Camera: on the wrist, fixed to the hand. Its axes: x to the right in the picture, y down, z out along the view.
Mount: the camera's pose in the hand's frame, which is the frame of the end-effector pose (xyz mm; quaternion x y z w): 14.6 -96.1 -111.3 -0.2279 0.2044 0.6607 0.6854
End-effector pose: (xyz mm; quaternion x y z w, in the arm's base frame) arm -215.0 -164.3 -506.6 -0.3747 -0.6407 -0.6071 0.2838
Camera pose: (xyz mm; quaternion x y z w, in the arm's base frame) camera -312.6 -270.9 -537.6 -0.6207 0.0048 -0.4512 0.6412
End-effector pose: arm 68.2 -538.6 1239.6 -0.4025 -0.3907 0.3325 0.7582
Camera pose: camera 189.1 -609.4 1286.7 -0.7747 0.0773 0.5575 0.2881
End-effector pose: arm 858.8 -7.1 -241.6 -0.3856 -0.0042 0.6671 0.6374
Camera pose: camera 999.7 -30.7 -279.5 0.5487 -0.2301 -0.7986 0.0909
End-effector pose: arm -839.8 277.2 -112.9 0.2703 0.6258 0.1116 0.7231
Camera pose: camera -961.4 232.8 -184.1 0.4111 0.3727 0.7521 0.3556
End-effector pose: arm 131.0 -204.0 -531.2 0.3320 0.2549 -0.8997 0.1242
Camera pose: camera 141.8 -63.9 -577.0 0.5515 0.1858 -0.4086 0.7031
